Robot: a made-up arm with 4 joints.
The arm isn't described. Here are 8 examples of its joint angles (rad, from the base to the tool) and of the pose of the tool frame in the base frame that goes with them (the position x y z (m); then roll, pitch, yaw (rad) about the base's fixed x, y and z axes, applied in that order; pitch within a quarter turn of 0, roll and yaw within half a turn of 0).
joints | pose
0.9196 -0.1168 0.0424 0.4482 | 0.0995 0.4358 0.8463 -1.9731 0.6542 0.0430
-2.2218 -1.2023 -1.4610 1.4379 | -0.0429 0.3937 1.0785 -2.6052 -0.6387 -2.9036
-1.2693 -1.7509 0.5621 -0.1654 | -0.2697 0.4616 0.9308 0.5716 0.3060 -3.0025
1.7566 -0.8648 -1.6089 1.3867 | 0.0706 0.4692 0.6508 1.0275 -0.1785 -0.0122
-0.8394 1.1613 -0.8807 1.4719 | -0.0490 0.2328 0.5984 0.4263 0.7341 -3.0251
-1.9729 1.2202 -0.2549 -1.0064 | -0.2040 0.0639 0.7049 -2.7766 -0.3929 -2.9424
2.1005 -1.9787 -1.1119 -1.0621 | 0.2048 0.3880 0.5523 2.9009 -0.5191 -0.0538
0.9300 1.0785 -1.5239 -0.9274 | 0.1423 0.2771 0.8968 -0.9680 0.6439 0.0425
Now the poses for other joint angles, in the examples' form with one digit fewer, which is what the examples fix.
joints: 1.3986 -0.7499 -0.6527 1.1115
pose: 0.020 0.542 0.702 2.346 0.177 0.016
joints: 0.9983 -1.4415 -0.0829 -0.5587
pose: -0.073 0.547 0.607 -2.412 0.576 0.039
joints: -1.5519 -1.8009 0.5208 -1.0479
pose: -0.228 0.448 0.958 1.344 0.025 -2.983
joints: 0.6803 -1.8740 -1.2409 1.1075
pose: -0.256 0.303 0.506 0.599 0.893 0.054
